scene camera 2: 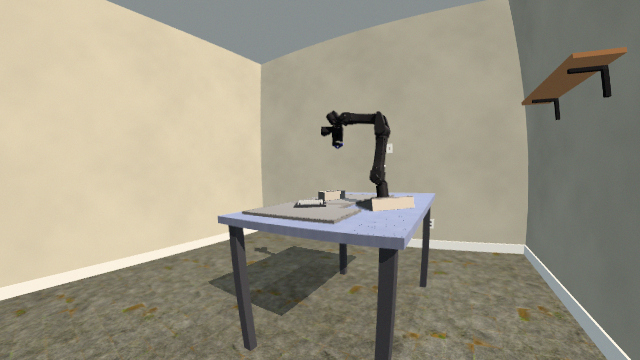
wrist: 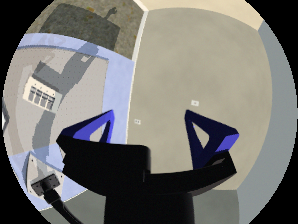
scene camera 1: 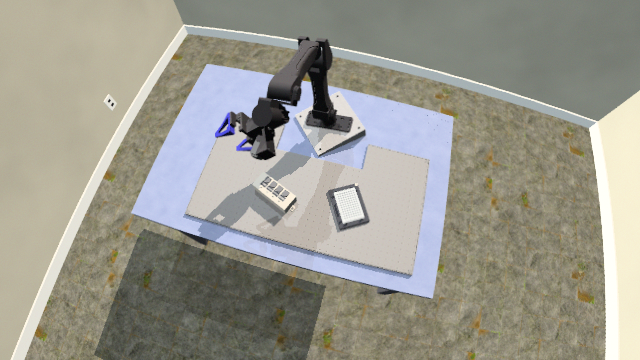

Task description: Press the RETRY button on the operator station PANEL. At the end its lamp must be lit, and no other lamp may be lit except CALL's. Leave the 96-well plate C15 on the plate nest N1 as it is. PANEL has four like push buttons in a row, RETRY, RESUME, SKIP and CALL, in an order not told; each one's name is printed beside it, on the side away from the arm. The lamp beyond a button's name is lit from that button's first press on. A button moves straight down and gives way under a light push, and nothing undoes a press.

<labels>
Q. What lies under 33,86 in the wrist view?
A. An operator panel.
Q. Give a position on a 96-well plate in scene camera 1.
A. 345,199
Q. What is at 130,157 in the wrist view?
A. My gripper.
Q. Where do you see an operator panel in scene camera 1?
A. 285,204
</labels>
